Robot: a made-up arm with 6 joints. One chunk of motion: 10 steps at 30 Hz.
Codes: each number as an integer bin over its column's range. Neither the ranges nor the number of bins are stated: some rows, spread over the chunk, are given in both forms.
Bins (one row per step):
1: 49 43 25 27 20 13
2: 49 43 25 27 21 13
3: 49 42 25 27 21 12
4: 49 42 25 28 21 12
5: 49 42 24 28 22 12
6: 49 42 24 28 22 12
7: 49 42 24 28 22 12
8: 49 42 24 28 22 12
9: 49 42 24 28 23 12
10: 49 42 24 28 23 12
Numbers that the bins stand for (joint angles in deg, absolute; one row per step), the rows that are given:
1: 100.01 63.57 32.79 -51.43 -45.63 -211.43
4: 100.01 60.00 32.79 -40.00 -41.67 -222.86
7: 100.01 60.00 28.26 -40.00 -37.70 -222.86
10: 100.01 60.00 28.26 -40.00 -33.73 -222.86
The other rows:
2: 100.01 63.57 32.79 -51.43 -41.67 -211.43
3: 100.01 60.00 32.79 -51.43 -41.67 -222.86
5: 100.01 60.00 28.26 -40.00 -37.70 -222.86
6: 100.01 60.00 28.26 -40.00 -37.70 -222.86
8: 100.01 60.00 28.26 -40.00 -37.70 -222.86
9: 100.01 60.00 28.26 -40.00 -33.73 -222.86

